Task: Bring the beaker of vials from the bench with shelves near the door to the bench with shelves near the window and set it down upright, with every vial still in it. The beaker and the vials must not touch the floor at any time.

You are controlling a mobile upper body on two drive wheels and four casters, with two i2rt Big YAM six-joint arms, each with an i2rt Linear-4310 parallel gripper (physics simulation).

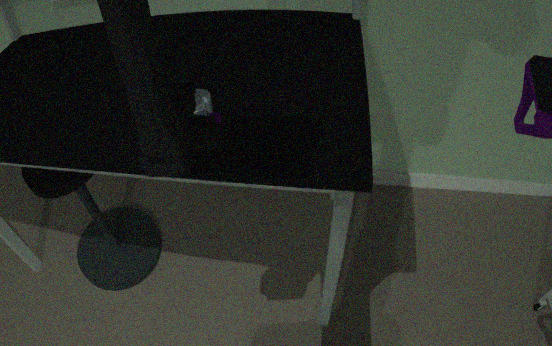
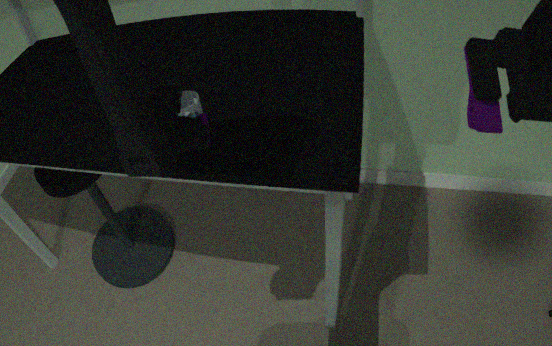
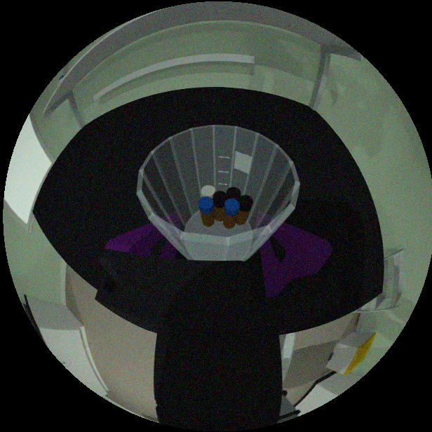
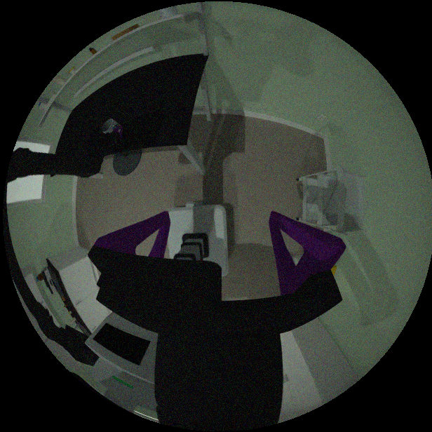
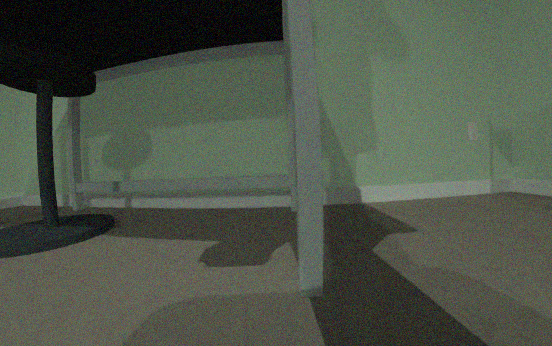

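Note:
My left gripper is shut on the clear glass beaker. The beaker looks upright, over the black top of the bench by the window. Whether its base touches the top cannot be told in the dark. Inside stand several brown vials with blue and black caps, and a white cap shows behind them. My right gripper is open and empty, out to the right of the bench. The bench near the door cannot be made out.
A stool with a round base stands partly under the bench. A bench leg stands at the near right corner. A shelf runs above the bench. A pale cart stands by the right wall.

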